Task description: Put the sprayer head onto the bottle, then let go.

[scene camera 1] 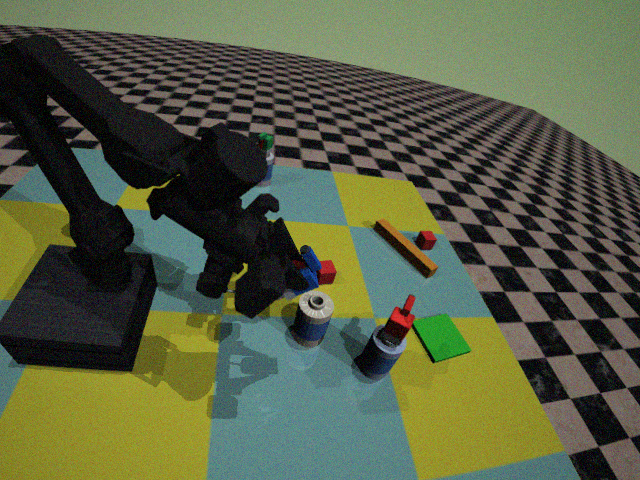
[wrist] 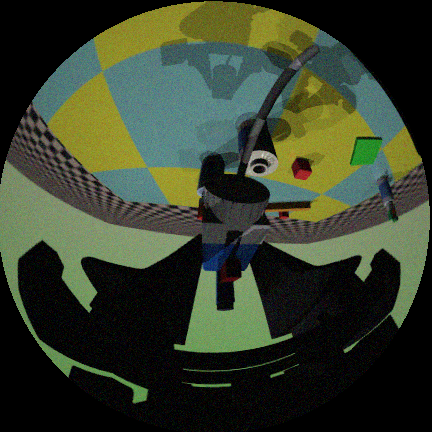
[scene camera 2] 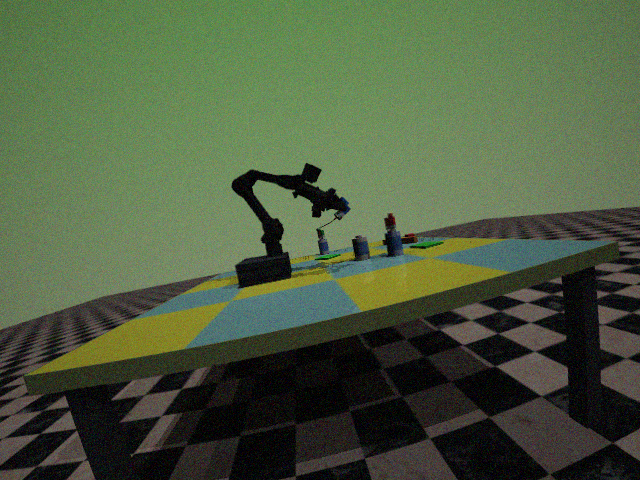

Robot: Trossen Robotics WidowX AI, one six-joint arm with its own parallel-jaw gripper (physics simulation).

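Where they show: gripper, between the fingertips: [scene camera 1: 305, 277] [wrist: 225, 240] [scene camera 2: 345, 209]; arm's base, origin of its link: [scene camera 1: 109, 277] [scene camera 2: 274, 255].
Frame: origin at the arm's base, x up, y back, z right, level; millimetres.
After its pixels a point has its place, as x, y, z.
Note:
My gripper [scene camera 1: 302, 272] {131, -317, 124} [scene camera 2: 341, 205] {131, -317, 124} [wrist: 225, 240] {131, -317, 124} is shut on the blue sprayer head [scene camera 1: 310, 259] {170, -316, 128} [scene camera 2: 345, 203] {155, -316, 139} [wrist: 212, 257] {145, -300, 132}. Its wide grey collar [wrist: 237, 202] {122, -265, 123} and long thin dip tube [scene camera 2: 329, 223] {92, -241, 117} [wrist: 270, 100] show too. The head is tilted; in scene camera 2 its tube slopes down and back toward the arm's base. The open bottle [scene camera 1: 312, 321] {-6, -356, 104} [scene camera 2: 361, 248] {-40, -359, 105} [wrist: 262, 163] {15, -354, 73}, white with a blue band, stands upright on the table. The head is above table height and apart from the bottle, up and left of it in scene camera 2. In the wrist view the tube crosses in front of the bottle.
A bottle with a red sprayer [scene camera 1: 381, 353] {-3, -461, 181} [scene camera 2: 393, 243] {-39, -466, 186} stands near the open bottle. A green-topped bottle [scene camera 1: 268, 173] {-43, -333, -469} [scene camera 2: 323, 246] {-38, -311, -466} [wrist: 385, 192] stands farther off. A red cube [scene camera 1: 326, 272] {-51, -428, -56} [wrist: 301, 169] {-51, -414, -59}, orange bar [scene camera 1: 405, 248] {-64, -677, -149}, small red cube [scene camera 1: 426, 240] {-54, -753, -173} and green plate [scene camera 1: 442, 338] {-80, -658, 124} lie around.

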